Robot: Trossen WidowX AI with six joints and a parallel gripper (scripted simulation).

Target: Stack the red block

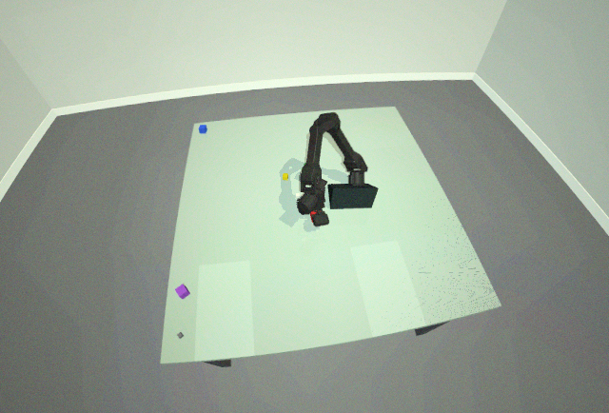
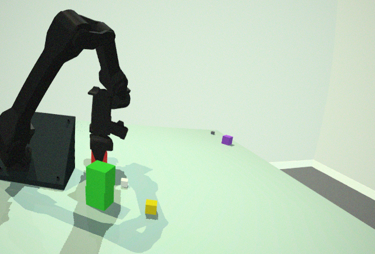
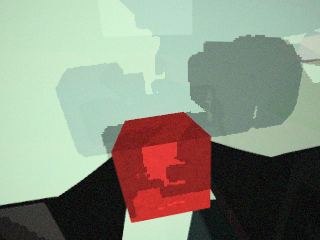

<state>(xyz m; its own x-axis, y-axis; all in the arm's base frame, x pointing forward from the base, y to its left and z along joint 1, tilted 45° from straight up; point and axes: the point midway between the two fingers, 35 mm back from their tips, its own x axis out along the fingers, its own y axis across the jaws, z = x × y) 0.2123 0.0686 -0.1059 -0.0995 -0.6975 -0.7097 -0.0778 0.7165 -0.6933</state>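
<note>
My gripper tip is now 70 mm short of the white cube and 120 mm to the left of it. From my gripper tip the other things lie so: yellow cube (110 mm ahead, 240 mm to the right); purple cube (560 mm ahead, 290 mm to the left, 10 mm above); red block (20 mm above).
</note>
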